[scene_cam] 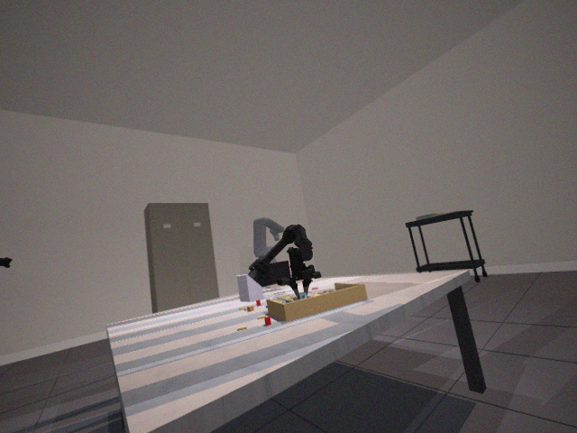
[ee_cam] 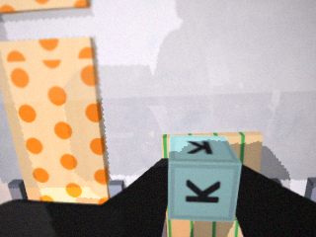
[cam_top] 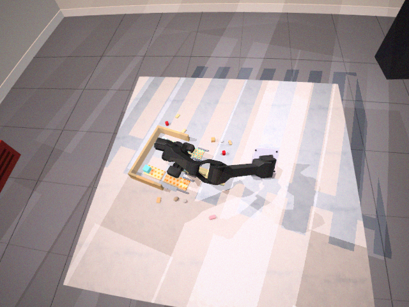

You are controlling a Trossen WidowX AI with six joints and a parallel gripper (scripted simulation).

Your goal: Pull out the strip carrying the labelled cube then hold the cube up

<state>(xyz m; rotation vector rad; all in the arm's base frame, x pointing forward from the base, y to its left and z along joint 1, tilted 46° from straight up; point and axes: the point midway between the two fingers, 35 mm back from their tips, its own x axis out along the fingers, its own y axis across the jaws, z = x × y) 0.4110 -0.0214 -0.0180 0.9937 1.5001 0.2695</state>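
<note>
The orange-dotted strip is 70 mm to the left of my gripper tip, 40 mm ahead of it and 10 mm below it. From my gripper tip the other things lie so: pink block 260 mm to the left, 150 mm behind, 10 mm below.
</note>
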